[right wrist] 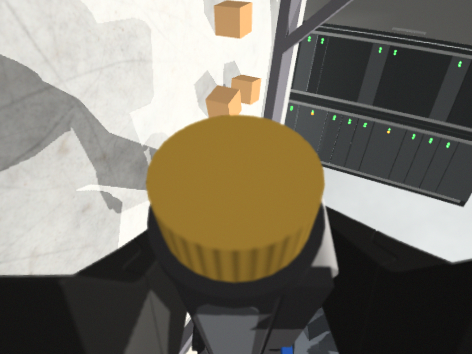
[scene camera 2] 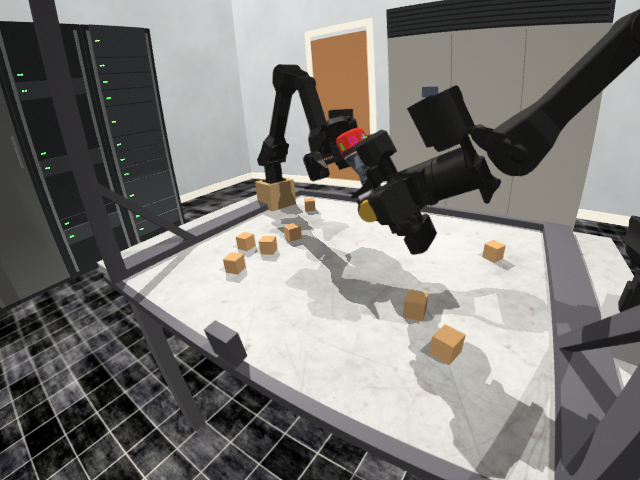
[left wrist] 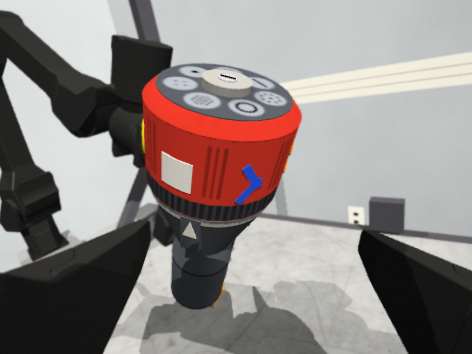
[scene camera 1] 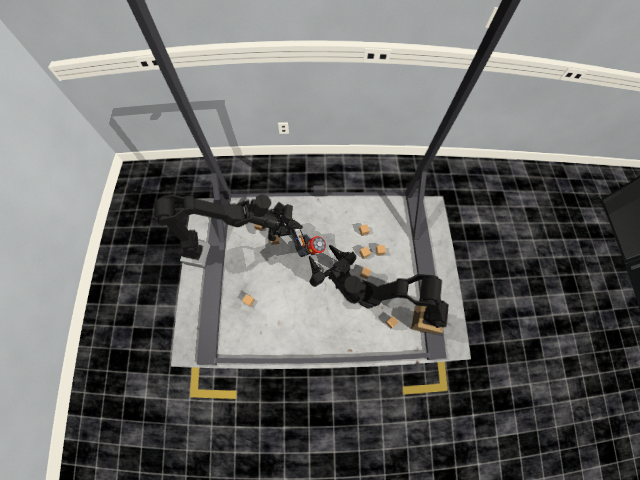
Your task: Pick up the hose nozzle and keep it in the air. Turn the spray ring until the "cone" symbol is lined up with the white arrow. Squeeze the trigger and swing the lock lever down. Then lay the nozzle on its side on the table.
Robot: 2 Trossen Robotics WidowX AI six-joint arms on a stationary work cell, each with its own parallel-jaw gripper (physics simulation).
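Frame: origin at the left arm's base, x ahead, y left, z up, level; metres.
Seen in the pictures: left gripper, fingertip midpoint: (scene camera 2: 349, 164) (left wrist: 256, 235); right gripper, fingertip midpoint: (right wrist: 248, 211) (scene camera 2: 357, 207) (scene camera 1: 300, 229); left arm's base, link origin: (scene camera 2: 274, 180) (scene camera 1: 432, 317); right arm's base, link origin: (left wrist: 48, 247) (scene camera 1: 194, 251).
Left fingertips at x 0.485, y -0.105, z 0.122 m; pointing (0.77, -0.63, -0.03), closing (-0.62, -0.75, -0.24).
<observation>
Offsets run from my left fingertips to a thing's top centre. "spot": to the spot under its first point. Level surfaces: height alone.
The hose nozzle {spot: 0.010 m up, 0.064 m ahead, 0.044 m right} (scene camera 2: 357, 166) (left wrist: 200, 272) is in the air, tilted, its red spray ring {0.072 m up, 0.012 m ahead, 0.001 m right} (scene camera 1: 311, 244) (scene camera 2: 347, 143) (left wrist: 225, 131) upward and its brass end cap {spot: 0.039 m down, 0.143 m ahead, 0.106 m right} (scene camera 2: 367, 211) (right wrist: 235, 180) low. My right gripper (scene camera 1: 298, 240) (scene camera 2: 391, 192) (right wrist: 248, 211) is shut on its body. My left gripper (scene camera 1: 321, 253) (left wrist: 256, 235) is open beside the ring, with nothing between its fingers. In the left wrist view the white arrow {0.016 m up, 0.011 m ahead, 0.023 m left} (left wrist: 189, 231) points near a white square {spot: 0.037 m up, 0.002 m ahead, 0.026 m left} (left wrist: 176, 172), slightly left of it; a blue chevron {spot: 0.028 m up, 0.012 m back, 0.007 m left} (left wrist: 252, 184) is further right. The trigger and lock lever are mostly hidden.
Several small wooden cubes {0.179 m down, 0.237 m ahead, 0.218 m left} (scene camera 1: 248, 299) {0.179 m down, 0.303 m ahead, 0.113 m right} (scene camera 2: 447, 344) {0.179 m down, 0.151 m back, 0.217 m right} (right wrist: 233, 20) lie scattered on the marble table {0.213 m down} (scene camera 1: 289, 320) (scene camera 2: 330, 372). Dark frame beams {spot: 0.193 m down, 0.387 m ahead, 0.307 m left} (scene camera 1: 207, 310) (scene camera 2: 560, 268) border it, with uprights rising at its back corners. The left arm stands on a wooden block {0.122 m down, 0.485 m back, 0.105 m left} (scene camera 2: 275, 194).
</observation>
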